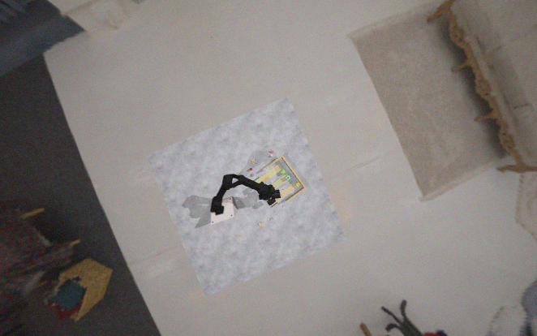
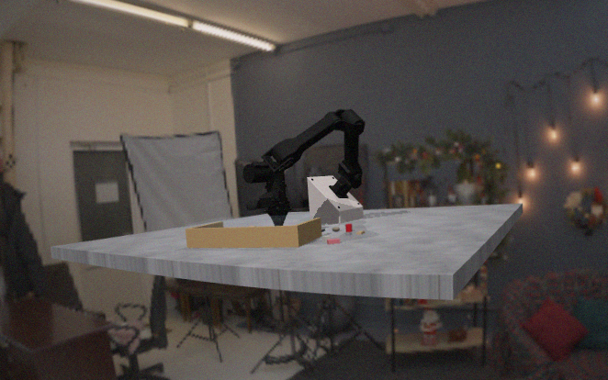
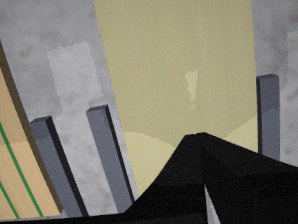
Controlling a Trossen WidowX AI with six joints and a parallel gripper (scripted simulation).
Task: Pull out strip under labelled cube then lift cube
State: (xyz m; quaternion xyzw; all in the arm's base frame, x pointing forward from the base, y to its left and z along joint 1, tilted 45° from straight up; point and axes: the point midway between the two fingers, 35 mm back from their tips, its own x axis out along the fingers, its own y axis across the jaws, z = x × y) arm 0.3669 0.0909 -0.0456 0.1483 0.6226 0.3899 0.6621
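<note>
My gripper tip is 90 mm short of the pale yellow strip and 30 mm to the right of it. The rest, counted from my gripper tip: labelled cube: 200 mm ahead, 70 mm to the left, 20 mm above.
</note>
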